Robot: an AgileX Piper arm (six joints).
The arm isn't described. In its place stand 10 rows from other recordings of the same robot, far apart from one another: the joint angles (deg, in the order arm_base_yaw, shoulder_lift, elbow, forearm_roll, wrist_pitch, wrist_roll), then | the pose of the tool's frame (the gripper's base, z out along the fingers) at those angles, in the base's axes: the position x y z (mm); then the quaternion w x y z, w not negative.
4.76 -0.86 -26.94 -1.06 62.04 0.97 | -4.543 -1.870 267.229 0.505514 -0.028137 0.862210 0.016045
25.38 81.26 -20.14 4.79 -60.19 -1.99 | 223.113 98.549 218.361 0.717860 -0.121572 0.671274 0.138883
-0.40 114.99 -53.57 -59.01 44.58 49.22 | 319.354 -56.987 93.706 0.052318 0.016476 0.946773 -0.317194
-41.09 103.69 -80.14 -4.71 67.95 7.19 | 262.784 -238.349 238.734 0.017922 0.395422 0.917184 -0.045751
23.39 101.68 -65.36 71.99 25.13 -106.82 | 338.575 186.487 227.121 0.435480 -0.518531 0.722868 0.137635
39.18 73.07 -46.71 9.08 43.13 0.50 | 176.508 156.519 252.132 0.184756 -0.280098 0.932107 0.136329
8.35 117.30 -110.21 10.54 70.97 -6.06 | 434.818 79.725 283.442 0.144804 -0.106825 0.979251 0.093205
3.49 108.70 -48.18 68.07 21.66 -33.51 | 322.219 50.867 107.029 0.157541 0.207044 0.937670 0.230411
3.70 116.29 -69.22 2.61 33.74 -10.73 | 381.952 27.006 119.196 0.124132 -0.107504 0.986398 0.007295
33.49 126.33 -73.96 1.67 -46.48 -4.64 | 397.512 260.702 156.582 0.679504 -0.218973 0.678198 0.174277
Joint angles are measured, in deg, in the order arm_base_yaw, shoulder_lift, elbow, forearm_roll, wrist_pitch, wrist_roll. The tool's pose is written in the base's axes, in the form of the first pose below.
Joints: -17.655 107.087 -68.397 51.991 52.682 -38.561
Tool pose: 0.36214 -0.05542 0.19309 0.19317 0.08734 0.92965 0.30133
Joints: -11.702 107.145 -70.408 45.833 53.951 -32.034
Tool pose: 0.36668 -0.02205 0.19648 0.15252 0.05129 0.94430 0.28706
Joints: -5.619 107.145 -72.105 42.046 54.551 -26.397
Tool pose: 0.36944 0.01354 0.20088 0.12552 0.02273 0.95211 0.27789
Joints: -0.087 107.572 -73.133 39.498 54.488 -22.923
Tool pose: 0.36925 0.04655 0.20069 0.10568 -0.00821 0.95718 0.26939
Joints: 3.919 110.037 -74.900 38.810 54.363 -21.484
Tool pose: 0.37379 0.07207 0.19172 0.08729 -0.03115 0.95872 0.26882
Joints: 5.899 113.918 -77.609 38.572 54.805 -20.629
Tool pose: 0.38321 0.08621 0.17703 0.06712 -0.04016 0.95973 0.26982
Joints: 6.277 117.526 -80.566 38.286 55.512 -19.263
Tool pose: 0.39419 0.09011 0.16427 0.05170 -0.03352 0.96083 0.27020
